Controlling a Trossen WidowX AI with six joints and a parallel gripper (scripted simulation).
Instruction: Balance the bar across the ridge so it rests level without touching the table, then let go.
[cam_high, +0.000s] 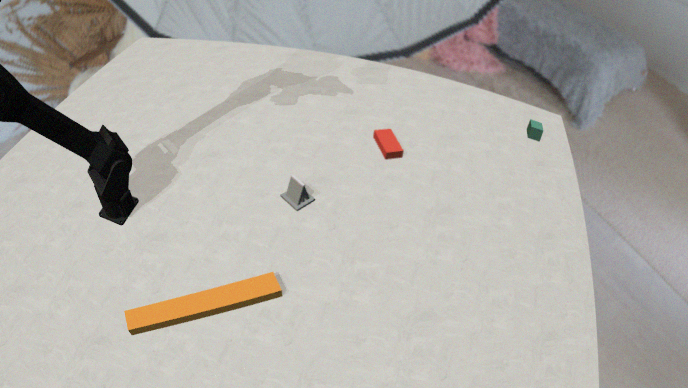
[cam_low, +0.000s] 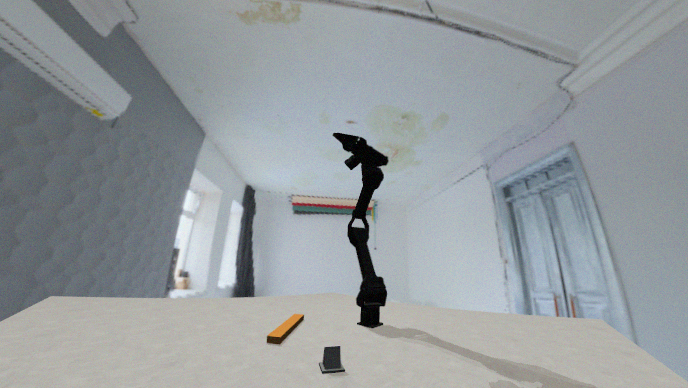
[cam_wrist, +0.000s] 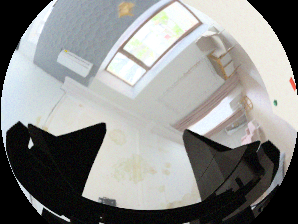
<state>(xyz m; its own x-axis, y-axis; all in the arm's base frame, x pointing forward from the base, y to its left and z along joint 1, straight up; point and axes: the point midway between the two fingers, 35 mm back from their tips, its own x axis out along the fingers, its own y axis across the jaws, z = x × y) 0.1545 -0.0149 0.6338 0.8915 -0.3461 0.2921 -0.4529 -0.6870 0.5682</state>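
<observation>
The orange bar lies 64 cm below my gripper tip, 9 cm to the right of it and 5 cm ahead of it. From my gripper tip the other things lie so: small green cube 63 cm below, 55 cm ahead, 53 cm to the left; red block 64 cm below, 34 cm to the left, 23 cm ahead.
</observation>
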